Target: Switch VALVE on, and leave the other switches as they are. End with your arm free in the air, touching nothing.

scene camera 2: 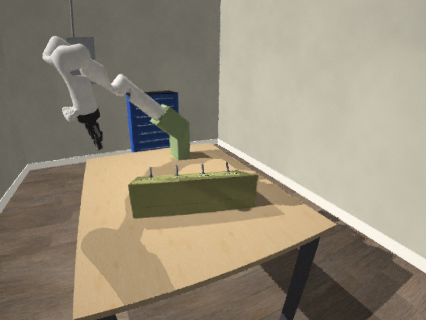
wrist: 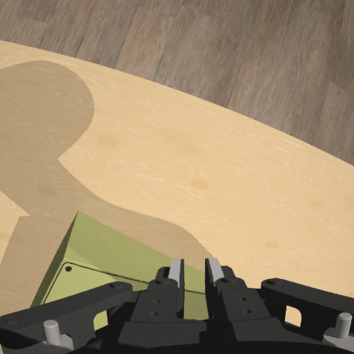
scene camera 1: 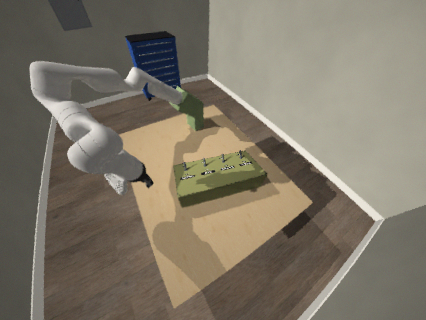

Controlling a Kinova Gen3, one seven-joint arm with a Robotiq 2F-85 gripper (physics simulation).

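Where they show: gripper, between the fingertips: [scene camera 2: 99, 148] [scene camera 1: 148, 178]; arm's base, origin of its link: [scene camera 2: 159, 114] [scene camera 1: 177, 98].
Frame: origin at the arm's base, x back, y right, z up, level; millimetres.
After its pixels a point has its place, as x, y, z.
A green switch box [scene camera 1: 222, 188] {-645, 77, -170} [scene camera 2: 195, 197] {-650, 61, -218} [wrist: 110, 250] stands on the table, with several small metal levers along its top. The leftmost lever [scene camera 1: 184, 166] {-401, 175, -187} [scene camera 2: 151, 173] {-408, 169, -193}, at the box end nearer my gripper, is the VALVE switch. Its label [scene camera 1: 187, 177] {-477, 196, -187} is too blurred to read, and whether the lever is on or off cannot be told. No lever shows in the wrist view. My gripper [scene camera 1: 149, 183] {-492, 376, -16} [scene camera 2: 100, 145] {-492, 376, -16} [wrist: 194, 274] is shut to a narrow gap with nothing between its fingers. It hangs in the air left of the box and well above it, touching nothing.
The wooden table [scene camera 1: 230, 250] {-899, 198, -295} [scene camera 2: 200, 260] {-889, 157, -295} [wrist: 200, 150] carries the box and, at its back, the arm's green base [scene camera 1: 195, 112] {-58, -100, -115} [scene camera 2: 179, 135] {-59, -103, -133}. A blue drawer cabinet [scene camera 1: 157, 60] [scene camera 2: 142, 125] stands behind. A wall is on the right.
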